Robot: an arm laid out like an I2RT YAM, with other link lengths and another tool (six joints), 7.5 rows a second.
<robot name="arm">
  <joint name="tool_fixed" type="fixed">
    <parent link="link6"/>
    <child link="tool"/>
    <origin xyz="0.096 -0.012 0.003" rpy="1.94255 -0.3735 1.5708"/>
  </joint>
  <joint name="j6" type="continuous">
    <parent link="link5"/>
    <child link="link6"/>
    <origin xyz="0.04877 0 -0.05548" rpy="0 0 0"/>
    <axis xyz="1 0 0"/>
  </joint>
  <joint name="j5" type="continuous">
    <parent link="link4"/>
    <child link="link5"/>
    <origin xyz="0.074 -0.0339 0.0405" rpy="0 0 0"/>
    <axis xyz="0 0 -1"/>
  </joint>
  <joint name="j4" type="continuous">
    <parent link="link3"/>
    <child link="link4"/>
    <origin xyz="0.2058 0.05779 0.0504" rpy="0 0 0"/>
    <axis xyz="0 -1 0"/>
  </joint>
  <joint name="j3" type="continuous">
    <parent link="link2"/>
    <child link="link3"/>
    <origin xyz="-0.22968 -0.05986 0" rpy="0 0 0"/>
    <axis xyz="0 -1 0"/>
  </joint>
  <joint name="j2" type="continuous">
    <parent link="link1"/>
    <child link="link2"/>
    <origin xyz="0.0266 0.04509 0.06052" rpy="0 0 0"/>
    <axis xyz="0 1 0"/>
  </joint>
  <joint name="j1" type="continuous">
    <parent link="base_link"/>
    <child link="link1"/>
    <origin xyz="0 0 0.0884" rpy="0 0 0"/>
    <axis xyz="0 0 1"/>
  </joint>
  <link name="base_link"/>
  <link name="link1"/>
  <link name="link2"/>
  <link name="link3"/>
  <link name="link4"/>
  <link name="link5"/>
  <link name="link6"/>
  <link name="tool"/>
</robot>
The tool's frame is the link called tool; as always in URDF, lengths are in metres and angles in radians. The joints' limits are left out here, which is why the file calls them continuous.
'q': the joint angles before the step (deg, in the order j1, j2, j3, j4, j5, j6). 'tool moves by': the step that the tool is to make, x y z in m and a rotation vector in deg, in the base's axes. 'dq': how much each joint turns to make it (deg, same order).
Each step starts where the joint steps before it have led.
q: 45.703, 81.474, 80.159, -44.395, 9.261, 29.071
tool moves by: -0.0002, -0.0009, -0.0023, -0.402, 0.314, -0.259
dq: 0.011, 0.157, -0.176, -0.200, 0.228, 0.158
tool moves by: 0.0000, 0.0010, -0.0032, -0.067, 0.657, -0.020
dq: -0.010, 0.468, -0.079, -0.009, -0.300, 0.303
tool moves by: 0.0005, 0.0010, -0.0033, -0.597, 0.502, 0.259
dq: 0.006, 0.703, 0.171, -0.210, -0.130, -0.228
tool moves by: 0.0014, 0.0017, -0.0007, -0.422, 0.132, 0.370
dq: -0.009, 0.757, 0.668, -0.240, -0.107, -0.421
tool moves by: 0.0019, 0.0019, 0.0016, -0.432, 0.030, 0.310
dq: -0.002, 0.944, 1.425, -0.745, 0.000, -0.424
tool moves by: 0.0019, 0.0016, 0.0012, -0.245, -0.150, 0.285
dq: -0.041, 0.655, 0.907, -0.255, -0.010, -0.434
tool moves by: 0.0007, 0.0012, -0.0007, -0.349, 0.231, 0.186
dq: 0.042, 0.612, 0.605, -0.378, -0.037, -0.162
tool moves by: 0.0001, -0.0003, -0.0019, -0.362, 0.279, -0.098
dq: -0.006, 0.273, 0.000, -0.186, 0.101, 0.035
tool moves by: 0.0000, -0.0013, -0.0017, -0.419, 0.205, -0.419
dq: 0.006, 0.139, -0.088, -0.253, 0.388, 0.229
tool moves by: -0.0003, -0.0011, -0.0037, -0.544, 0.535, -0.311
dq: -0.018, 0.294, -0.281, -0.225, 0.187, 0.229
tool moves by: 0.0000, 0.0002, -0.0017, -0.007, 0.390, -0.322
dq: 0.023, 0.279, 0.017, -0.090, 0.008, 0.447
